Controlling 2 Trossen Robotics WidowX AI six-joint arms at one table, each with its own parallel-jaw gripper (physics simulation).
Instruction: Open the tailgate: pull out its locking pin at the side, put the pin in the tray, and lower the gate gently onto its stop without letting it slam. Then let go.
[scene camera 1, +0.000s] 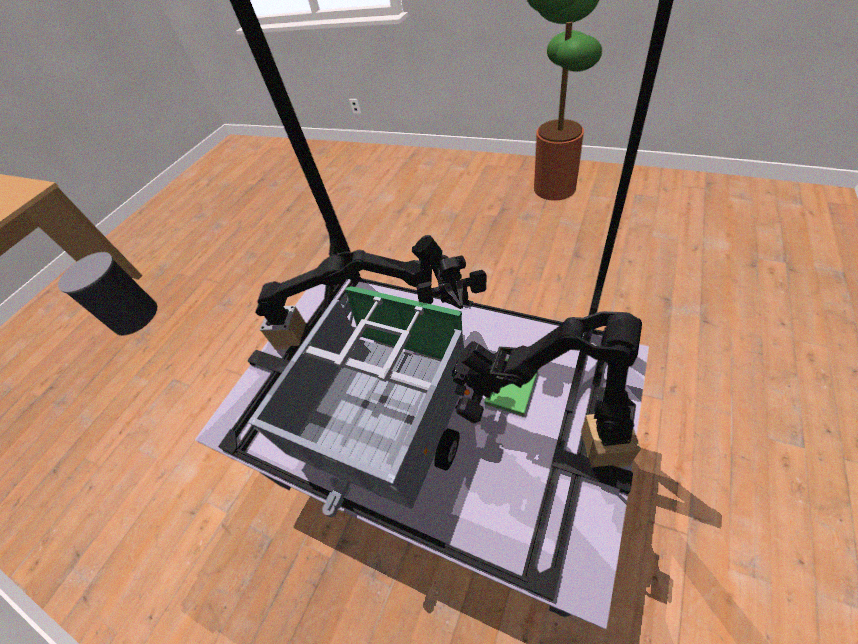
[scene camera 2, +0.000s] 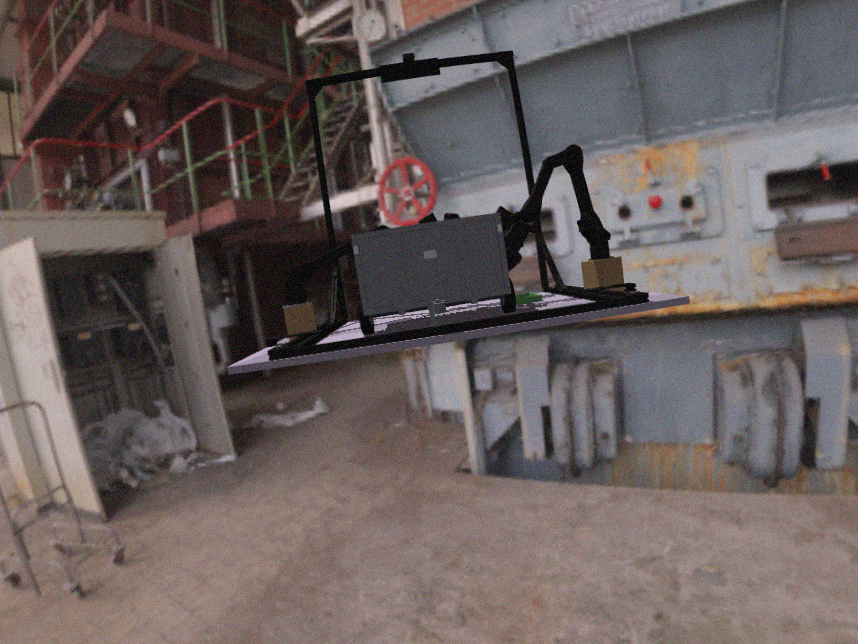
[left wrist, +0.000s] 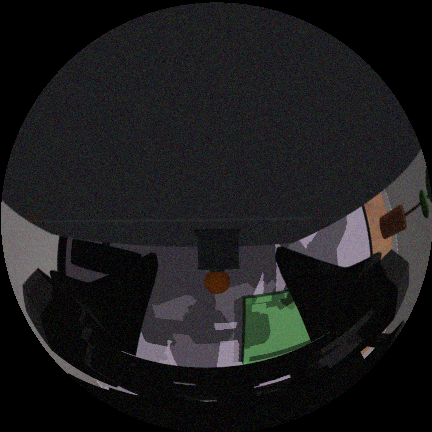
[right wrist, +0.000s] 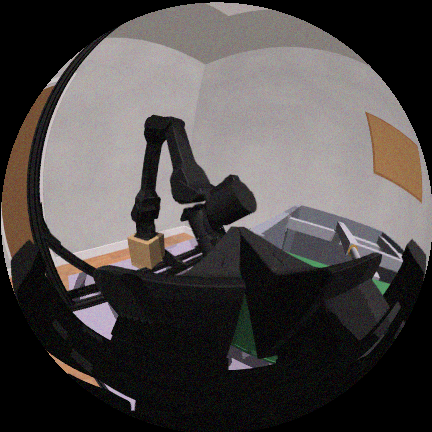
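Pixels of known places: left gripper, between the fingertips: (scene camera 1: 462, 393) (left wrist: 217, 257); right gripper, between the fingertips: (scene camera 1: 461, 307) (right wrist: 236, 233); left arm's base, origin of its link: (scene camera 1: 612, 431) (scene camera 2: 600, 258) (right wrist: 145, 235); right arm's base, origin of its link: (scene camera 1: 277, 317) (scene camera 2: 297, 304).
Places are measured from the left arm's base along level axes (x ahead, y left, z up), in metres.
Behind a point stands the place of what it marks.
Note:
The green tailgate (scene camera 1: 431, 332) @(x 0.410, y -0.302, z 0.084 m) stands upright at the back end of the grey trailer (scene camera 1: 294, 388) @(x 0.772, y -0.162, z 0.107 m) (scene camera 2: 429, 277) @(x 0.675, y 0.019, z 0.025 m) (left wrist: 215, 125). The locking pin's round orange head (scene camera 1: 467, 392) @(x 0.333, y -0.148, z 0.006 m) (left wrist: 217, 282) @(x 0.334, y -0.152, z 0.007 m) shows by a dark bracket (left wrist: 218, 250) @(x 0.349, y -0.160, z 0.012 m) low on the trailer's side; its shaft is hidden. My left gripper (scene camera 1: 463, 391) @(x 0.348, y -0.159, z -0.018 m) (left wrist: 217, 257) @(x 0.348, y -0.159, z -0.018 m) is open and empty, its fingers spread on either side of the bracket and pin head. The green tray (scene camera 1: 514, 399) @(x 0.204, y -0.169, z -0.109 m) (scene camera 2: 528, 298) @(x 0.230, y -0.140, z -0.100 m) (left wrist: 285, 325) @(x 0.209, y -0.201, z -0.108 m) lies on the table beside the trailer. My right gripper (scene camera 1: 458, 298) @(x 0.319, y -0.294, z 0.182 m) (right wrist: 236, 233) @(x 0.319, y -0.294, z 0.182 m) is shut and empty, beyond the tailgate near its upper right corner.
White bars (scene camera 1: 384, 327) @(x 0.520, y -0.271, z 0.171 m) cross the trailer's top near the tailgate. A black wheel (scene camera 1: 447, 449) @(x 0.399, y -0.007, z -0.015 m) is on the side facing the left arm. The trailer's hitch (scene camera 1: 333, 501) @(x 0.692, y 0.088, z -0.034 m) sticks out over the table's front edge. Black frame posts (scene camera 1: 294, 138) @(x 0.710, y -0.729, z 0.478 m) (scene camera 1: 634, 145) @(x -0.058, y -0.358, z 0.517 m) rise behind the table.

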